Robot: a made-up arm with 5 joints. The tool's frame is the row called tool. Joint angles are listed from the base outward. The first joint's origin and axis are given. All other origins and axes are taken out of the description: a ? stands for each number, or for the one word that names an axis. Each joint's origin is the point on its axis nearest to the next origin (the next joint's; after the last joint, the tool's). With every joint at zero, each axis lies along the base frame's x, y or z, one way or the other. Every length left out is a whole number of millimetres.
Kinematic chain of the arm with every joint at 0, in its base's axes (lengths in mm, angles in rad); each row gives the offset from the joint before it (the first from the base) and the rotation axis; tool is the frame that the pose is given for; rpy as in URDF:
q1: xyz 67 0 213 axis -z
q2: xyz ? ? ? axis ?
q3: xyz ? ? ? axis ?
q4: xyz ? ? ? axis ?
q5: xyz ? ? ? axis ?
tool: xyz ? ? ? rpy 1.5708 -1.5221 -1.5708
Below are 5 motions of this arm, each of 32 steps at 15 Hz.
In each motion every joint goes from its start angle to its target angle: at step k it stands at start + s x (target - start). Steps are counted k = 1, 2, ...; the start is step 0. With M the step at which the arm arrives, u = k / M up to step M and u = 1 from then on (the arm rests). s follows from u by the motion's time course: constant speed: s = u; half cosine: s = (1 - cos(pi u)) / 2; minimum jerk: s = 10 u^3 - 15 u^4 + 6 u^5.
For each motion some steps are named. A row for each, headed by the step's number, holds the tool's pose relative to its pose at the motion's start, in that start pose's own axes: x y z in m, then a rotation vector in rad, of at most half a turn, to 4 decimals.
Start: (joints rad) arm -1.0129 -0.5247 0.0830 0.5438 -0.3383
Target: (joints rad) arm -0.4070 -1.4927 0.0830 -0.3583 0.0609
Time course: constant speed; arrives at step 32
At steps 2, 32:
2: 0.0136 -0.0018 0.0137 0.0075 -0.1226 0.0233
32: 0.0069 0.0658 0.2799 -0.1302 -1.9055 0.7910

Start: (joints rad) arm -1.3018 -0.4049 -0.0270 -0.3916 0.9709
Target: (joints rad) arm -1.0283 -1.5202 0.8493 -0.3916 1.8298
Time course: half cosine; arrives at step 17
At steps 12, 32:
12: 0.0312 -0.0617 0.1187 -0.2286 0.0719 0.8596
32: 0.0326 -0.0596 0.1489 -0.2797 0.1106 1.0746

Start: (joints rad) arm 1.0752 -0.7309 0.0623 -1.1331 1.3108
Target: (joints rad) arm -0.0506 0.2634 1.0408 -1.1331 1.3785
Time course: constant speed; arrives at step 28
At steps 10, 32:
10: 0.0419 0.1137 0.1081 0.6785 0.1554 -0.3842
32: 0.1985 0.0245 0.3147 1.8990 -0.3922 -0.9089

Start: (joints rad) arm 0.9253 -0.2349 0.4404 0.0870 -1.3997
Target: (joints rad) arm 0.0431 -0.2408 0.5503 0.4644 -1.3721
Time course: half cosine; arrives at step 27
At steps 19, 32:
19: -0.1538 -0.0365 0.0577 -0.2818 0.6709 0.3513
32: -0.1798 -0.0507 0.0867 -0.3416 0.8216 0.4783

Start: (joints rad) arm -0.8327 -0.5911 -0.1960 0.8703 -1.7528
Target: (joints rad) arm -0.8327 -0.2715 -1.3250 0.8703 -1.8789
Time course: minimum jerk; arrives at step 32
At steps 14, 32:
14: -0.0114 0.0487 0.0258 0.3008 0.0784 -0.0480
32: -0.0213 0.0907 0.0874 0.7752 0.2345 -0.1191

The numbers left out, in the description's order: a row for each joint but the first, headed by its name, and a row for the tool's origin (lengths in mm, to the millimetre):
q2: xyz 33 1 0, axis +y
q3: xyz 35 0 142, axis +y
q4: xyz 144 0 6, axis +y
q5: xyz 72 0 0, axis -x
tool: xyz 0 0 0

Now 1 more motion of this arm.
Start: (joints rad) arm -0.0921 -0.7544 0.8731 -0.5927 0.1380
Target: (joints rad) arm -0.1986 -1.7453 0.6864 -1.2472 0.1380
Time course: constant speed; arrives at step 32
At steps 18, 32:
18: 0.1278 -0.0097 0.0911 -0.0576 -1.0292 -0.0523
32: 0.1570 -0.0243 0.2159 -0.1412 -1.8248 -0.1210

